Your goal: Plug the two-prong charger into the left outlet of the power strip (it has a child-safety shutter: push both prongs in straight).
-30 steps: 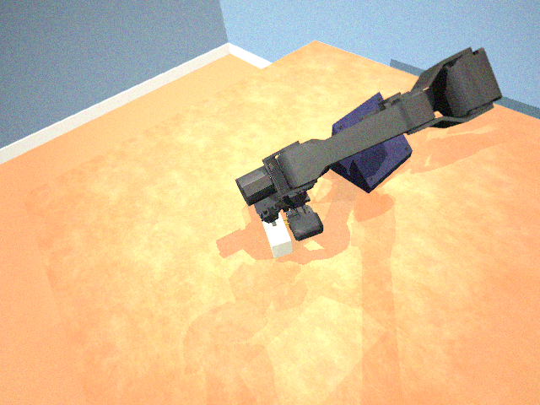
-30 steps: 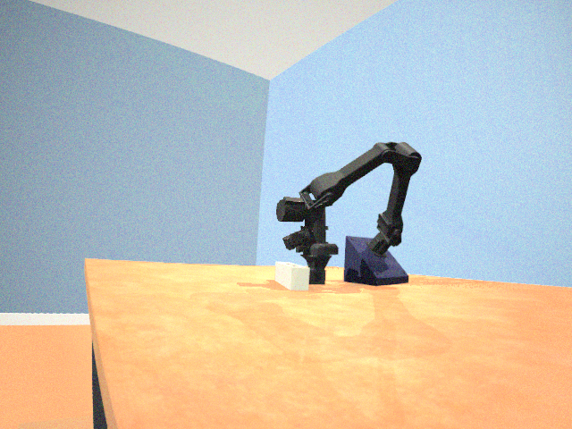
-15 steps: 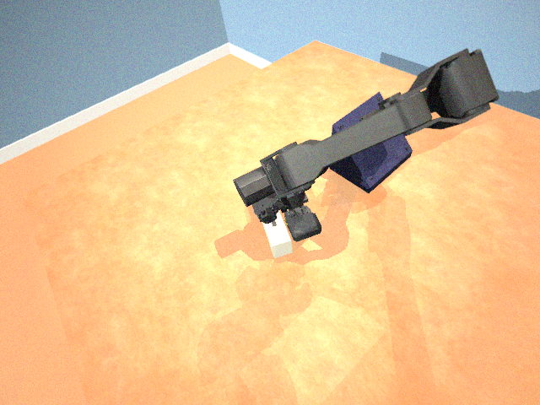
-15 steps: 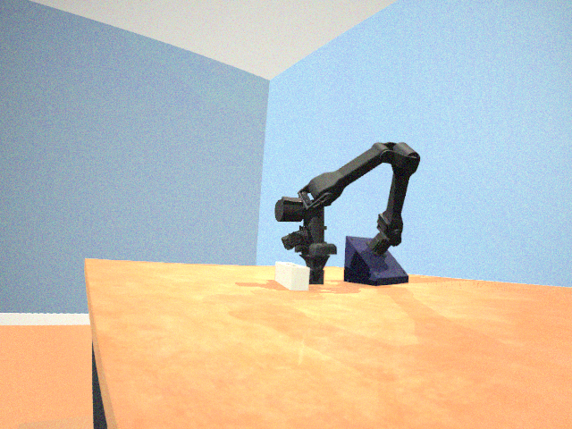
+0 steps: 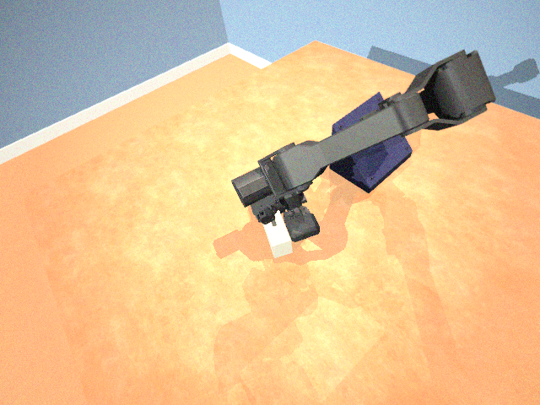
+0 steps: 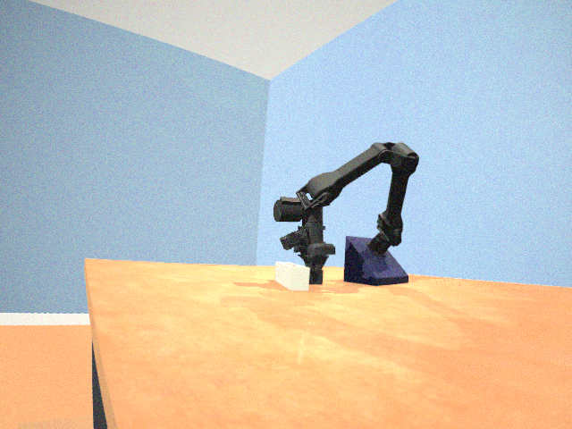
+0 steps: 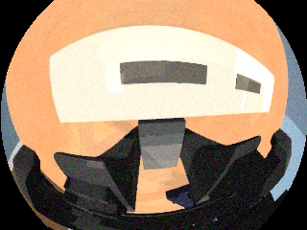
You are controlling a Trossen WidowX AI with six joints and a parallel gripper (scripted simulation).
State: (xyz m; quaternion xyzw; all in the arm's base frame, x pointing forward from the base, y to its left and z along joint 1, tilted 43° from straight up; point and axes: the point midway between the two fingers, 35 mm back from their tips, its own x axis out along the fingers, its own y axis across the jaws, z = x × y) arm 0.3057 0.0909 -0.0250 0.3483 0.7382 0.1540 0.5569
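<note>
My gripper tip is now 20 mm short of the dark grey charger, 10 mm to the left of it and 10 mm below it.
</note>
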